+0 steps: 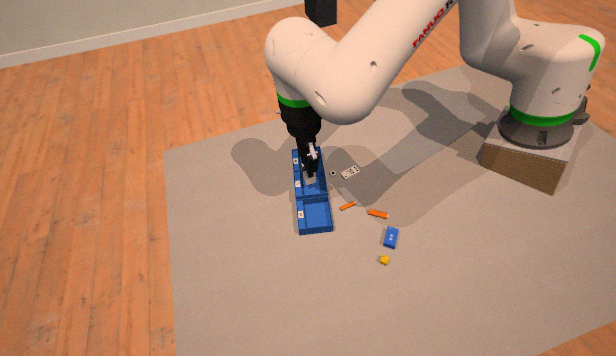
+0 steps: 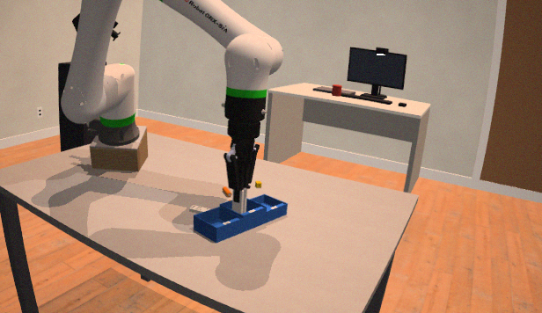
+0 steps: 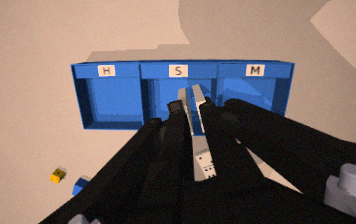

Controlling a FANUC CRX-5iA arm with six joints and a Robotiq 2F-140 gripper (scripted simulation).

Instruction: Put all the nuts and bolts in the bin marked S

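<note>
Right now my hand is 1 cm short of the blue bin, 1 cm to the right of it and 4 cm above it. The rest, counted from my hand: orange stick 5 cm behind, 11 cm to the left, 6 cm below; then white domino 12 cm behind, 2 cm to the left, 6 cm below; then grey nut 8 cm behind, 6 cm below.
</note>
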